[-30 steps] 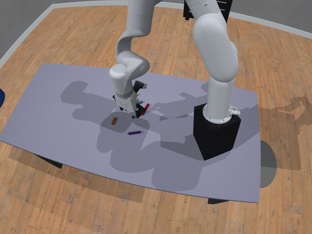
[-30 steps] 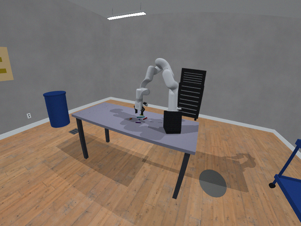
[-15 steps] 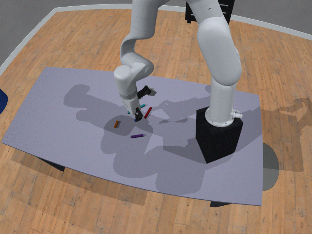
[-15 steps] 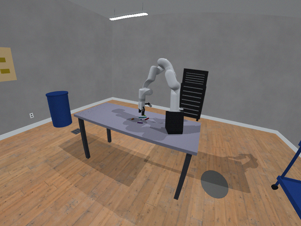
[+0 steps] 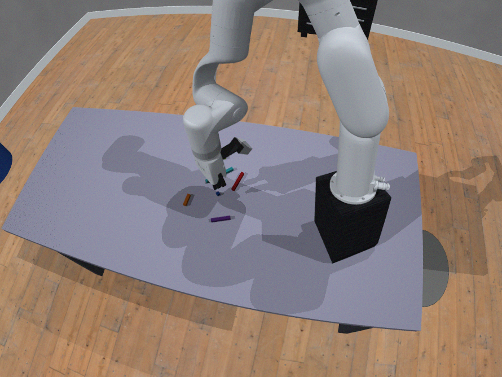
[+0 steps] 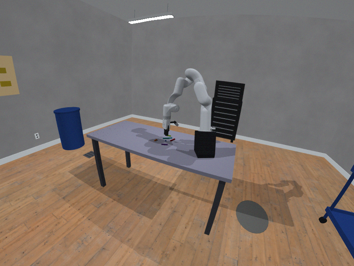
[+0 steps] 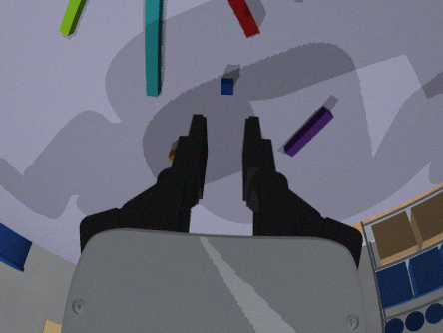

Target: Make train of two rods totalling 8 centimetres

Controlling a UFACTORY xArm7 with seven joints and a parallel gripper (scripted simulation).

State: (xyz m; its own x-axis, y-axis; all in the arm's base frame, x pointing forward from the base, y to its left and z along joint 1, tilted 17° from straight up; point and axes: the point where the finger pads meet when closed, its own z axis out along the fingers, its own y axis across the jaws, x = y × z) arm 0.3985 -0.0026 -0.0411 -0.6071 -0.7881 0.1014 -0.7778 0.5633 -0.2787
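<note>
My gripper is now 8 cm above the small blue rod. Round my hand: turquoise rod: 2 cm ahead, 7 cm to the right, 8 cm below; purple rod: 3 cm behind, 8 cm to the left, 8 cm below; red rod: 5 cm behind, 6 cm to the right, 8 cm below.
</note>
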